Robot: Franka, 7 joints.
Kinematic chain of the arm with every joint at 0, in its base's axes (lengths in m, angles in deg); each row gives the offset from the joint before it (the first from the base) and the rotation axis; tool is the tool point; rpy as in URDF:
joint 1: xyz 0 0 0.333 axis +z
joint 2: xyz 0 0 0 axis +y
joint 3: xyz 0 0 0.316 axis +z
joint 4: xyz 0.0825 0 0 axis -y
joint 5: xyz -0.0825 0 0.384 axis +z
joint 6: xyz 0 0 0 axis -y
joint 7: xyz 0.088 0 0 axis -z
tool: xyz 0 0 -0.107 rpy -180 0 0
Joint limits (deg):
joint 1: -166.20..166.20
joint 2: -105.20..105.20
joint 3: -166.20..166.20
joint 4: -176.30..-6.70
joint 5: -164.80..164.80
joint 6: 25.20..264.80
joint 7: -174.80..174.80
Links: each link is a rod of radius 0.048 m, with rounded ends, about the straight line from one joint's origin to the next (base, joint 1, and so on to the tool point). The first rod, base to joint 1, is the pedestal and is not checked.
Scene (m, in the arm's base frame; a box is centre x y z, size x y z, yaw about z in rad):
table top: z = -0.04
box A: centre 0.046 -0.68 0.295 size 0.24 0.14 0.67 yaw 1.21
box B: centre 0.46 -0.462 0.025 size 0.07 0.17 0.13 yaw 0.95
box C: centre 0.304 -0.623 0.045 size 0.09 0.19 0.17 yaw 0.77
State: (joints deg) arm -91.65 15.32 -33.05 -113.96 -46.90 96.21 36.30
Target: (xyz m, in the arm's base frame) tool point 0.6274 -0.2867 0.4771
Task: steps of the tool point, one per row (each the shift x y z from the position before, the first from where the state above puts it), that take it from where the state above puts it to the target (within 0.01 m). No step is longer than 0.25 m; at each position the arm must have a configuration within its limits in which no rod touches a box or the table.
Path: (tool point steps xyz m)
1: 0.0681 -0.0578 0.1051
2: 0.0747 -0.0201 0.1089
3: 0.0669 0.0184 0.1050
4: 0.0452 0.0509 0.0932
5: 0.2028 -0.0521 -0.0168
6: 0.2079 0.0044 -0.0643
7: 0.1843 0.0666 -0.0978
8: 0.1383 0.1202 -0.1119

